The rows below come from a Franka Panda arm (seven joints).
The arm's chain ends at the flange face. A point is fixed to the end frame.
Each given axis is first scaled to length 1.
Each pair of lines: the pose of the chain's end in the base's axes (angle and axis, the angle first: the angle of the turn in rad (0 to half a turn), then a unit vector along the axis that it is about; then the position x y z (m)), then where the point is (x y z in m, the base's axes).
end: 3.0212 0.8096 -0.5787 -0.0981 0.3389 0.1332 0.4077
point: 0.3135 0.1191 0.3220
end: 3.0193 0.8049 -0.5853 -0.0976 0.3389 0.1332 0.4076
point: 0.3132 0.1191 0.3220
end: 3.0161 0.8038 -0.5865 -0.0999 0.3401 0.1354 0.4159
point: 0.3139 0.1214 0.3304
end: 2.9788 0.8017 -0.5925 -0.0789 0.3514 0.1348 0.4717
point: 0.3261 0.1162 0.3868
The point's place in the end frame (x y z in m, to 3 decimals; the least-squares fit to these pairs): 0.013 0.010 0.089
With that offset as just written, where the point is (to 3 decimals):
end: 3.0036 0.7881 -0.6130 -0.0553 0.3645 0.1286 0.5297
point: 0.343 0.110 0.444
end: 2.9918 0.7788 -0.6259 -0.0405 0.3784 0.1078 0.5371
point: 0.358 0.087 0.451
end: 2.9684 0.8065 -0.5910 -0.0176 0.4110 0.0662 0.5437
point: 0.394 0.040 0.459
